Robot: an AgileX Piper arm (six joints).
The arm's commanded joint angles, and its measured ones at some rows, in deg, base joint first. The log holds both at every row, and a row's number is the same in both.
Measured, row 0: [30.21, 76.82, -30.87, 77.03, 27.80, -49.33]
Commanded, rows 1 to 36: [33.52, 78.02, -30.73, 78.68, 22.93, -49.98]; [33.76, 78.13, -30.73, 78.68, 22.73, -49.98]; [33.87, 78.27, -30.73, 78.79, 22.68, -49.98]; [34.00, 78.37, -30.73, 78.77, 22.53, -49.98]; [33.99, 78.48, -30.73, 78.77, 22.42, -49.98]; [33.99, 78.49, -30.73, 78.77, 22.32, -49.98]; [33.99, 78.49, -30.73, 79.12, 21.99, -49.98]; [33.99, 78.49, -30.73, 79.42, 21.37, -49.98]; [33.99, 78.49, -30.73, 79.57, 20.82, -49.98]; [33.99, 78.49, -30.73, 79.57, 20.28, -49.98]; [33.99, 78.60, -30.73, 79.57, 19.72, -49.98]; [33.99, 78.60, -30.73, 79.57, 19.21, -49.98]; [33.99, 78.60, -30.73, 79.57, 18.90, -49.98]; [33.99, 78.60, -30.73, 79.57, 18.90, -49.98]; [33.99, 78.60, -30.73, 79.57, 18.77, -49.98]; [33.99, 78.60, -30.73, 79.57, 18.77, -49.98]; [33.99, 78.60, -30.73, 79.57, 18.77, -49.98]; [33.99, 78.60, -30.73, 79.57, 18.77, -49.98]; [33.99, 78.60, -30.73, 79.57, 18.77, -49.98]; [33.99, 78.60, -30.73, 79.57, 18.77, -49.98]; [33.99, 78.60, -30.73, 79.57, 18.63, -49.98]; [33.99, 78.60, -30.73, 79.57, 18.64, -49.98]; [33.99, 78.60, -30.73, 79.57, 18.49, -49.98]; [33.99, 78.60, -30.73, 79.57, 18.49, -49.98]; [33.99, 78.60, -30.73, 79.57, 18.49, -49.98]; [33.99, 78.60, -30.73, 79.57, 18.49, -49.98]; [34.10, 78.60, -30.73, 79.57, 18.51, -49.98]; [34.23, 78.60, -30.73, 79.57, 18.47, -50.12]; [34.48, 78.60, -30.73, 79.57, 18.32, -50.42]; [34.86, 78.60, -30.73, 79.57, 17.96, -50.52]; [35.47, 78.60, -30.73, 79.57, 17.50, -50.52]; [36.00, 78.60, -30.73, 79.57, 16.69, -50.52]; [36.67, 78.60, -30.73, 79.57, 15.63, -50.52]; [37.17, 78.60, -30.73, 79.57, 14.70, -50.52]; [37.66, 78.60, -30.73, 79.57, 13.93, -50.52]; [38.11, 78.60, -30.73, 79.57, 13.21, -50.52]
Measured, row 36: [36.43, 78.52, -30.87, 79.47, 16.24, -49.90]
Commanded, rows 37 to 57: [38.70, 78.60, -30.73, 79.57, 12.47, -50.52]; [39.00, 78.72, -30.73, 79.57, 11.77, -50.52]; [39.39, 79.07, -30.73, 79.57, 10.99, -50.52]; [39.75, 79.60, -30.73, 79.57, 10.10, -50.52]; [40.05, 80.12, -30.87, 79.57, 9.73, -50.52]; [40.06, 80.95, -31.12, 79.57, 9.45, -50.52]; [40.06, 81.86, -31.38, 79.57, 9.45, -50.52]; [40.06, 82.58, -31.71, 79.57, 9.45, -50.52]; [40.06, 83.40, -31.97, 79.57, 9.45, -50.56]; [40.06, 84.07, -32.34, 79.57, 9.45, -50.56]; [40.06, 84.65, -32.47, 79.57, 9.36, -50.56]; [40.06, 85.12, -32.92, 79.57, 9.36, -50.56]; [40.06, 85.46, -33.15, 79.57, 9.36, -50.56]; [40.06, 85.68, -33.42, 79.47, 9.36, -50.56]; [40.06, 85.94, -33.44, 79.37, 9.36, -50.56]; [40.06, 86.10, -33.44, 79.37, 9.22, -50.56]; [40.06, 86.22, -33.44, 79.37, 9.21, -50.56]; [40.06, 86.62, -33.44, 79.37, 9.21, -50.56]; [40.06, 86.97, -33.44, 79.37, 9.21, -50.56]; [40.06, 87.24, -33.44, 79.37, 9.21, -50.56]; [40.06, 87.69, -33.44, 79.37, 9.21, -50.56]
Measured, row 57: [39.90, 86.48, -33.20, 79.58, 9.54, -50.06]
